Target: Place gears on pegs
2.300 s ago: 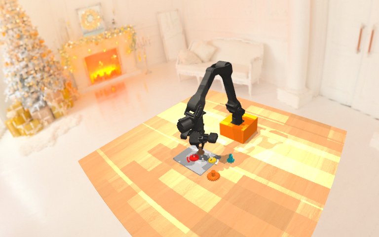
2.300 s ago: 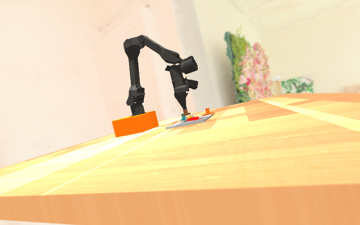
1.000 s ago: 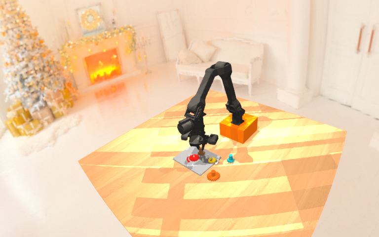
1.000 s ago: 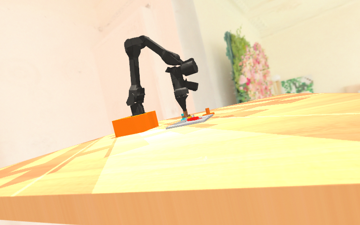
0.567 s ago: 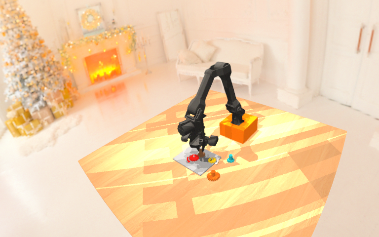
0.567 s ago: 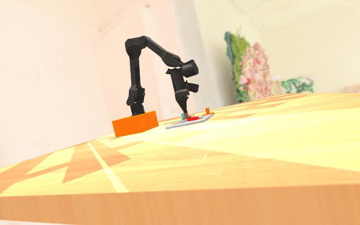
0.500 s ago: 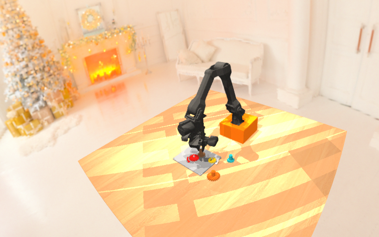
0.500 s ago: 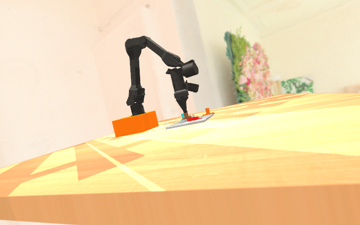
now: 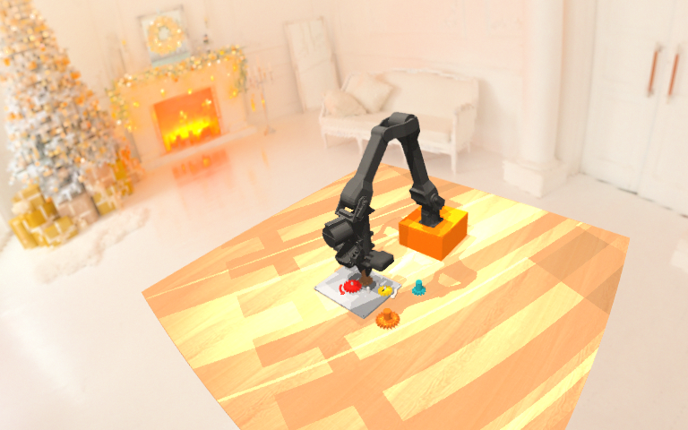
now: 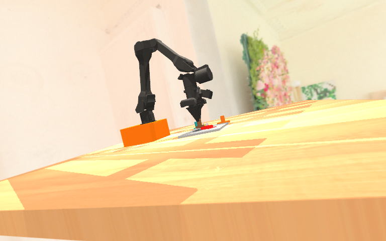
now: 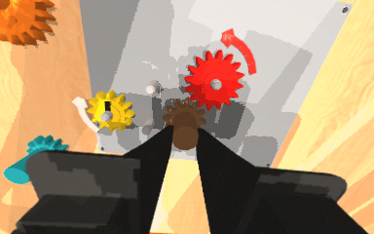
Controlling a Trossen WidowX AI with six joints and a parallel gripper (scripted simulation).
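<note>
The small brown gear lies 1 cm below my gripper tip. Also, from my gripper tip: curved red arrow 7 cm ahead, 4 cm to the right, 4 cm below; then red gear 4 cm ahead, 3 cm below, 2 cm to the right; then yellow gear 7 cm to the left, 3 cm below, 1 cm behind.
</note>
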